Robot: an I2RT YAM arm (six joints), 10 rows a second.
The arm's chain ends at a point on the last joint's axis. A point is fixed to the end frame.
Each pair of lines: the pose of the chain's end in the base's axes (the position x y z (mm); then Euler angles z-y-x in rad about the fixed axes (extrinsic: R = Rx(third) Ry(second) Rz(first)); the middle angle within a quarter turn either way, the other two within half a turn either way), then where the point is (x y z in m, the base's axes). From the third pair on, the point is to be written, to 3 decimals.
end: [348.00, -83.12, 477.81, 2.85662, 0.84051, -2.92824]
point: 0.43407 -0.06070 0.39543
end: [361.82, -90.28, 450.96, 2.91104, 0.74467, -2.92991]
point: 0.43952 -0.06607 0.36110
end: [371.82, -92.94, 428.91, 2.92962, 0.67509, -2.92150]
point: 0.443 -0.067 0.334
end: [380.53, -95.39, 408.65, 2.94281, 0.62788, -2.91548]
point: 0.447 -0.068 0.311
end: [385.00, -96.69, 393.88, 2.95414, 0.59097, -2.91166]
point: 0.448 -0.068 0.294
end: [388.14, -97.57, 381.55, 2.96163, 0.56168, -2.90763]
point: 0.448 -0.068 0.280
